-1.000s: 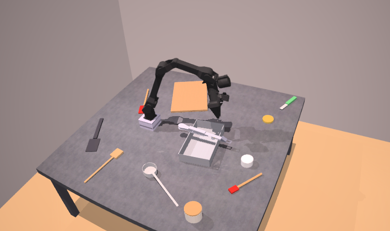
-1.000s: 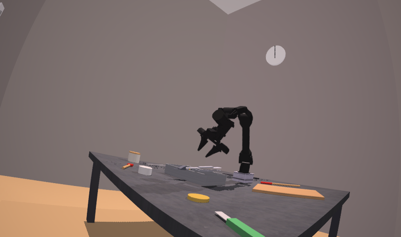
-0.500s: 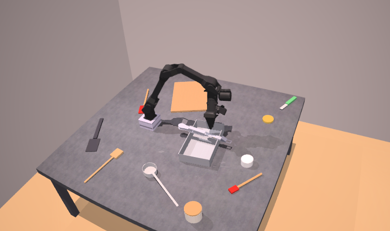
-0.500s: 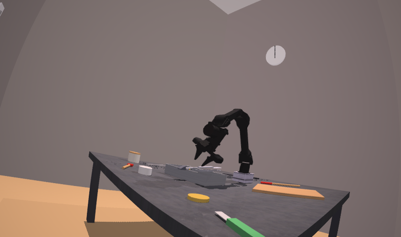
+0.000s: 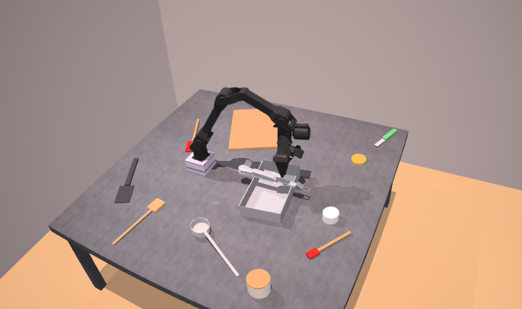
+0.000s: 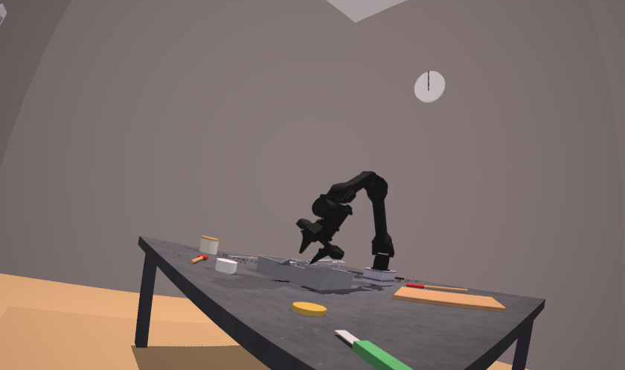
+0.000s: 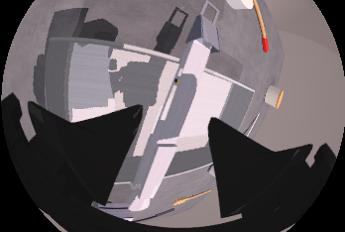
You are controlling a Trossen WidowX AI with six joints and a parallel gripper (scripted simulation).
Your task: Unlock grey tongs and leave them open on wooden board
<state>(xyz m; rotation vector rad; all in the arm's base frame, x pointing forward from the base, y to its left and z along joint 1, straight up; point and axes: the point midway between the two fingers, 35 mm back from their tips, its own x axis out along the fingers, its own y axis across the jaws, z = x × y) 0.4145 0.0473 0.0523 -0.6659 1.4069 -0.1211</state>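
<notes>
The roasting tin is 6 cm below my gripper tip, 5 cm to the right of it and 3 cm behind it. Round my gripper tip: white puck (25 cm ahead, 7 cm below, 6 cm to the right); then yellow disc (34 cm to the left, 21 cm ahead, 8 cm below); then wooden board (37 cm behind, 34 cm to the left, 8 cm below).
</notes>
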